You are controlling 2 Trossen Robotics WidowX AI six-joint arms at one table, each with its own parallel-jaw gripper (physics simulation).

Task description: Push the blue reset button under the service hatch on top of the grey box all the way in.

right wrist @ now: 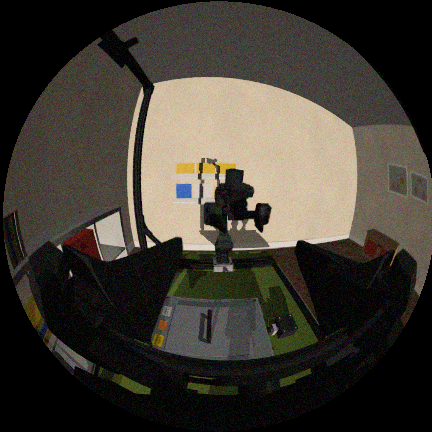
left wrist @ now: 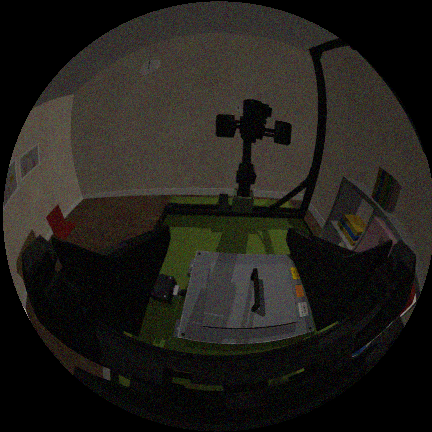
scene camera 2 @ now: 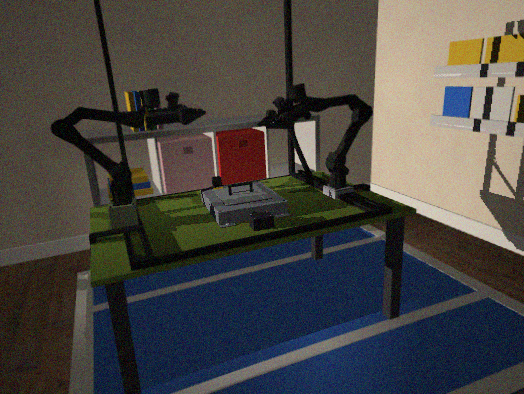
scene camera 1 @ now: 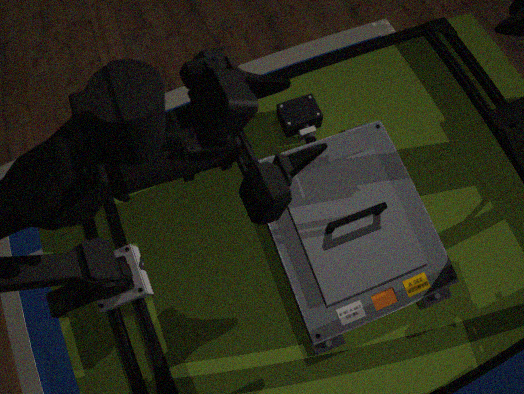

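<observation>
The grey box [scene camera 1: 304,280] [scene camera 2: 235,215] [right wrist: 262,340] lies on the green table. Its hatch [scene camera 1: 380,250] [left wrist: 275,295], with a black handle [scene camera 1: 357,216] [scene camera 2: 241,185] [left wrist: 256,290] [right wrist: 209,325], lies flat and closed on its top. The blue button does not show in any view. My left gripper [scene camera 1: 306,114] [scene camera 2: 262,122] [left wrist: 230,233] is open and empty, above the table on the box's left-arm side. My right gripper [scene camera 2: 204,113] [right wrist: 241,245] is open and empty, high on the box's other side.
A small black box [scene camera 1: 300,112] [scene camera 2: 262,221] [left wrist: 165,288] [right wrist: 286,325] with a pale connector stands beside the grey box. White, orange [scene camera 1: 384,299] and yellow labels lie along one box edge. Dark posts rise behind the table in scene camera 2. The lighting is dim.
</observation>
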